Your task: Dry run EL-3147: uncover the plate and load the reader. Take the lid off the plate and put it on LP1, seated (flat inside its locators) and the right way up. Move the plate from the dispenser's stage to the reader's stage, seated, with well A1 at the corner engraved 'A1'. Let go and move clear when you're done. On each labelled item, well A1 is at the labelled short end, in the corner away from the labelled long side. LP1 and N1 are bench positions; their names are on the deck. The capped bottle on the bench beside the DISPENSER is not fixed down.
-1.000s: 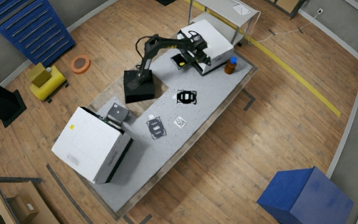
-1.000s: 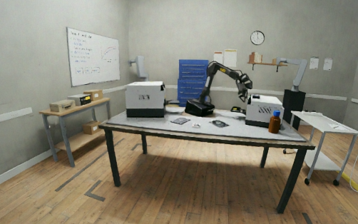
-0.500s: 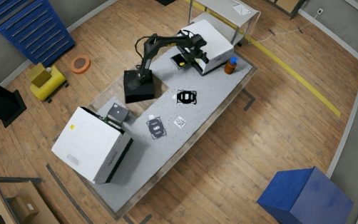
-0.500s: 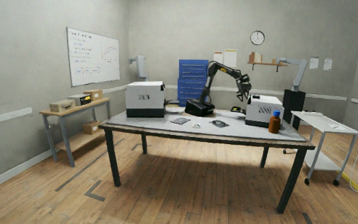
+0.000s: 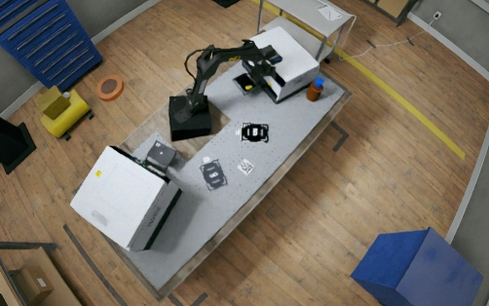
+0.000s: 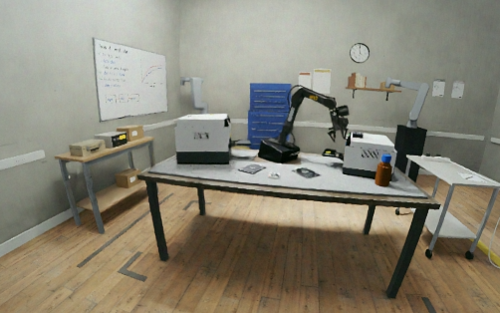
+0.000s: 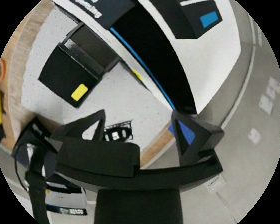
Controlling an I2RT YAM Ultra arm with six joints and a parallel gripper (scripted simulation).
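Now: hand 120 mm past the dark lidded plate, 40 mm to the left of it and 120 mm above it. Round my hand: brown capped bottle 210 mm ahead, 260 mm to the left, 100 mm below.
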